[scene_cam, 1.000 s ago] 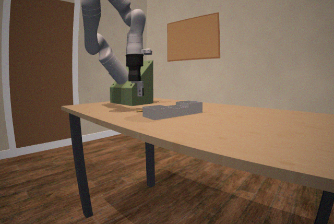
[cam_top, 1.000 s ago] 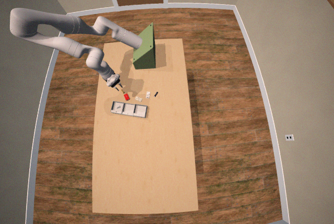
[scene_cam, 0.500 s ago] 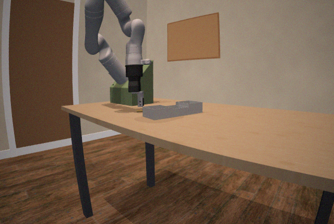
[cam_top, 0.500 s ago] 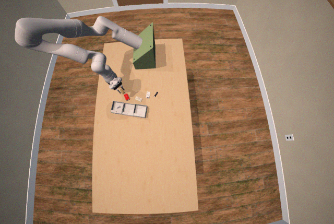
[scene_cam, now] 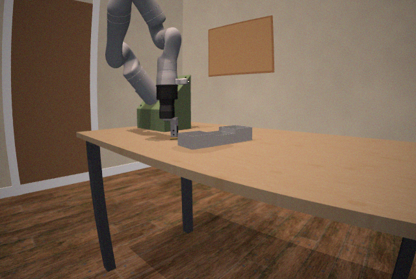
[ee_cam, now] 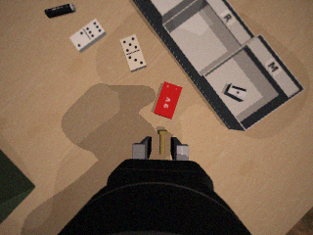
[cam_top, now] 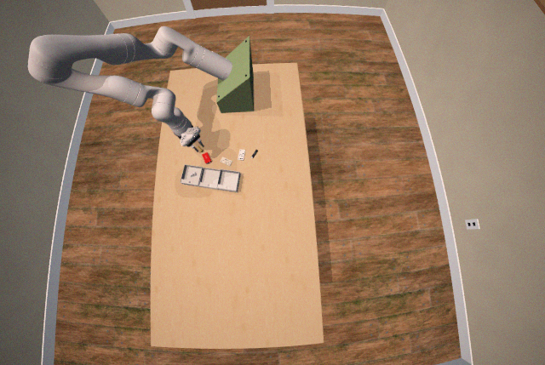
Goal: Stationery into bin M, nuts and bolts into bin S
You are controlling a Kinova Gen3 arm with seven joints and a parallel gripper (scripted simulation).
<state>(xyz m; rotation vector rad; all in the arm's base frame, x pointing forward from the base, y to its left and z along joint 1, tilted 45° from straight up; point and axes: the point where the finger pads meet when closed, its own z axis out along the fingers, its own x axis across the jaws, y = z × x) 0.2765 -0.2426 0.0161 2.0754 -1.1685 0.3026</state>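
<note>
Now: hand 20 mm above the yellow piece and 10 mm short of it. Round my hand: red piece: 70 mm ahead, 30 mm to the left, 20 mm below; grey piece: 120 mm ahead, 40 mm to the right, 20 mm below; white block: 190 mm to the left, 70 mm ahead, 30 mm below.
</note>
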